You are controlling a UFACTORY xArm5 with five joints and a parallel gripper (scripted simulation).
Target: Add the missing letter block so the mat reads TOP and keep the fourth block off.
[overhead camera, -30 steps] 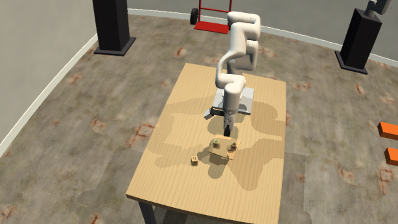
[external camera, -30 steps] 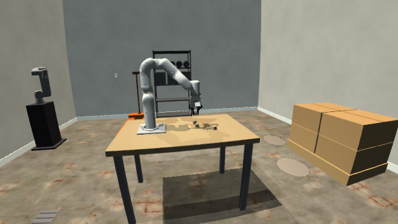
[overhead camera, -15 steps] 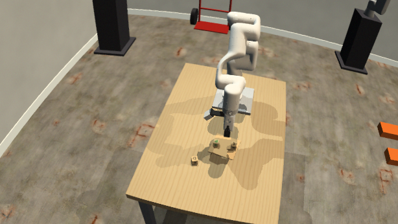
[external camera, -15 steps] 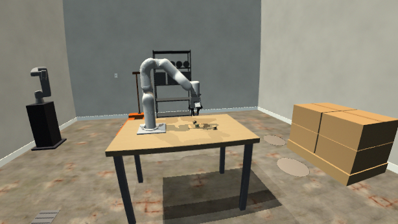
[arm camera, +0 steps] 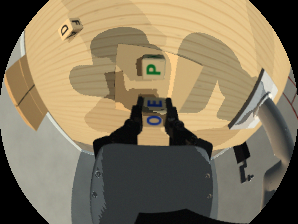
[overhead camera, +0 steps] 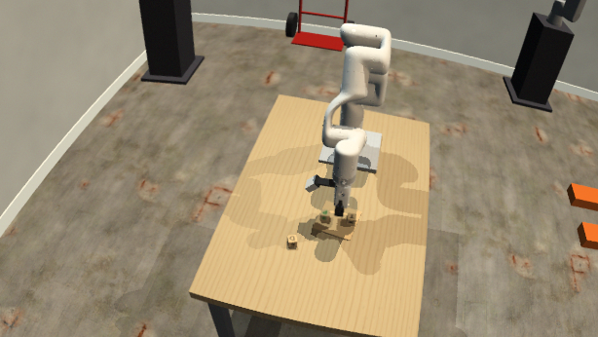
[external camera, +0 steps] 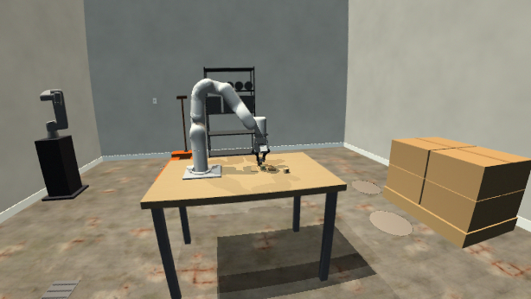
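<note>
Now: the tan mat 60 mm below my hand.
</note>
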